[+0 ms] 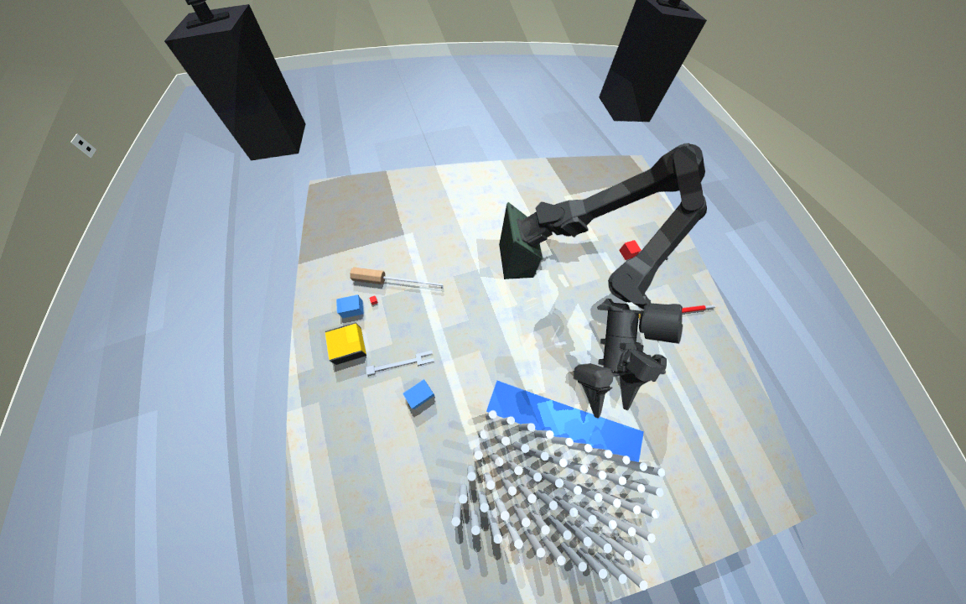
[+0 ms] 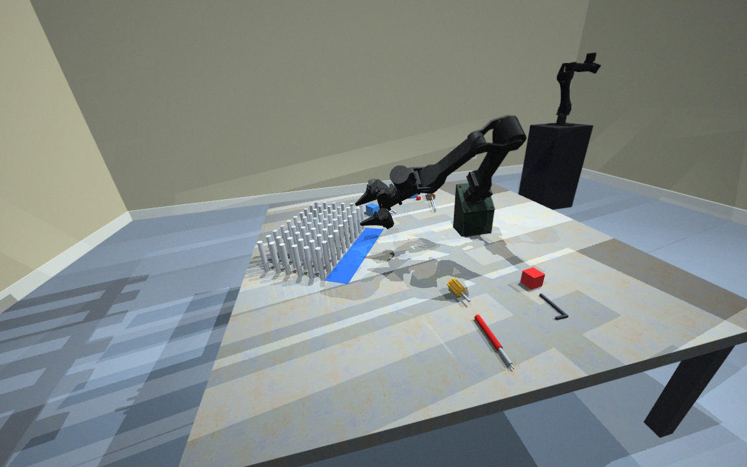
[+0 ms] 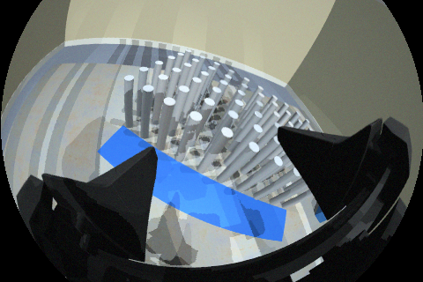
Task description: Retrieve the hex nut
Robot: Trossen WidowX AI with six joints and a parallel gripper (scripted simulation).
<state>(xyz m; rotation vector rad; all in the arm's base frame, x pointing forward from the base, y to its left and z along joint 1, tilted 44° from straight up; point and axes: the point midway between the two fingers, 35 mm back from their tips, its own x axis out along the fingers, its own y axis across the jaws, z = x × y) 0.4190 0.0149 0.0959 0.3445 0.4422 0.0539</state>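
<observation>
Now: gripper tip 390 mm past the tiny red cube, 490 mm to the left of it and 150 mm above it. Also, from my gripper tip: stubby yellow screwdriver 230 mm behind, 280 mm to the left, 150 mm below; blue taped strip 10 mm ahead, 40 mm to the right, 160 mm below; small wrench 200 mm behind, 430 mm to the right, 160 mm below.
</observation>
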